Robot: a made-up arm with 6 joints. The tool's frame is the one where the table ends. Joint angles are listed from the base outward.
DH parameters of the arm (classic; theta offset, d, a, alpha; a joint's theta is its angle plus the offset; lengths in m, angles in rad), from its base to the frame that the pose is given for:
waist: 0 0.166 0 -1.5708
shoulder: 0.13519 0 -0.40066 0
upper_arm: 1.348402 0 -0.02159 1.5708
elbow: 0 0.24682 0 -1.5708
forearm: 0 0 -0.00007 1.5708
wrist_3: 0 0.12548 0 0
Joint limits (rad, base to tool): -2.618..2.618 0..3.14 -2.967..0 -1.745..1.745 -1.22..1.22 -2.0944..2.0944
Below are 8 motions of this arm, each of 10 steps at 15 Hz.
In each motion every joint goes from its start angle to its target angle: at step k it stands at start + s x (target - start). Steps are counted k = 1, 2, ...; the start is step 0. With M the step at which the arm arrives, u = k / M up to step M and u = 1 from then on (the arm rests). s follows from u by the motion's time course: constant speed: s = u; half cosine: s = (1 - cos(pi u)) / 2; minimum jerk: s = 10 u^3 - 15 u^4 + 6 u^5.
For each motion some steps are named. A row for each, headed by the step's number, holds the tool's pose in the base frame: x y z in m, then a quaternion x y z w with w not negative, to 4 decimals.
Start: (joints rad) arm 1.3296 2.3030 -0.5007 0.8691 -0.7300 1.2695
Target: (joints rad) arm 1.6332 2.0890 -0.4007 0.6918 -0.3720 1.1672
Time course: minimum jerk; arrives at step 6
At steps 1, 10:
1: 0.1365 0.3073 0.0790 0.3476 0.8844 0.2033 0.2360
10: 0.0110 0.2905 0.1189 0.1092 0.9787 0.1461 0.0939

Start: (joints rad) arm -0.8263 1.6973 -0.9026 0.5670 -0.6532 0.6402
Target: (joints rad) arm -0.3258 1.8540 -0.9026 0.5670 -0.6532 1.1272
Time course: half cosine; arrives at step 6
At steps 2, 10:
2: 0.3032 -0.3096 0.3765 0.6816 0.3420 0.0435 0.6454
10: 0.4161 -0.1838 0.3244 0.7049 0.3723 0.2423 0.5529

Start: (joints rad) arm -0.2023 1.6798 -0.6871 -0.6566 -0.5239 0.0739
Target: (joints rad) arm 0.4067 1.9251 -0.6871 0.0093 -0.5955 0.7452
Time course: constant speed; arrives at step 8
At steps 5, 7, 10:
5: 0.3946 0.0875 0.2709 0.0152 0.8596 0.1715 0.4810
7: 0.3883 0.1387 0.2486 0.1065 0.8621 0.2379 0.4345
10: 0.3818 0.1637 0.2370 0.1518 0.8606 0.2645 0.4080

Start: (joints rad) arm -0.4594 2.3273 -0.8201 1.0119 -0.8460 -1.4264
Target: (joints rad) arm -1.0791 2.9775 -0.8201 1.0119 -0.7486 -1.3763
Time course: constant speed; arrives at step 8
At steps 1, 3, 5, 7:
1: 0.3248 -0.2850 0.0661 0.0702 0.9037 -0.4177 0.0632
3: 0.2603 -0.3157 -0.0034 -0.1215 -0.9201 0.3712 0.0306
5: 0.1870 -0.3251 -0.0681 -0.1762 -0.9265 0.3109 0.1174
7: 0.1121 -0.3115 -0.1259 -0.2324 -0.9226 0.2382 0.1952

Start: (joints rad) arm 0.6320 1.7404 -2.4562 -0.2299 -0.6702 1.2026
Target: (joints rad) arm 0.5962 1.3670 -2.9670 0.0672 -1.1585 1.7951
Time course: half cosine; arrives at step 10
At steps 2, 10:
2: 0.1866 0.1560 0.8816 -0.0668 0.0043 0.7605 0.6459
10: -0.1590 -0.1172 0.8449 -0.3218 -0.5005 0.7580 0.2672

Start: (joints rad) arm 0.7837 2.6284 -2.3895 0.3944 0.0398 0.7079
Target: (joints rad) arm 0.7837 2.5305 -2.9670 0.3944 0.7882 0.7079
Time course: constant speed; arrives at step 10
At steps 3, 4, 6, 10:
3: 0.5123 0.5283 0.3349 0.0861 0.7671 0.5342 0.3446
4: 0.5064 0.5273 0.3547 0.0744 0.7689 0.5380 0.3373
6: 0.4922 0.5225 0.3935 0.0496 0.7724 0.5438 0.3243
10: 0.4553 0.5020 0.4649 -0.0042 0.7792 0.5471 0.3059

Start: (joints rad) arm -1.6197 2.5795 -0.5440 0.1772 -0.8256 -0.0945
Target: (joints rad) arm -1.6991 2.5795 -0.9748 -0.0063 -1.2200 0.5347
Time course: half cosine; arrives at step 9
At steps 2, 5, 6, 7, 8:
2: -0.0364 -0.3683 -0.0157 0.7361 0.6200 -0.2267 0.1497
5: -0.0510 -0.4532 0.0096 0.7530 0.4805 -0.3028 0.3324
6: -0.0567 -0.4794 0.0238 0.7458 0.4303 -0.3168 0.3978
7: -0.0615 -0.4991 0.0370 0.7348 0.3898 -0.3233 0.4511
8: -0.0646 -0.5112 0.0465 0.7253 0.3638 -0.3252 0.4856

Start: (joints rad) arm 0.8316 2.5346 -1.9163 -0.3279 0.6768 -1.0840
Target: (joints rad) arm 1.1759 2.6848 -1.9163 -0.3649 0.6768 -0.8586
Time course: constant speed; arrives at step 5
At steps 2, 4, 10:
2: 0.3750 0.4997 0.0907 -0.8739 0.4454 -0.1274 0.1471
4: 0.3014 0.5411 0.0537 -0.8913 0.4186 -0.1146 0.1315
10: 0.2626 0.5571 0.0353 -0.8994 0.4047 -0.1099 0.1233

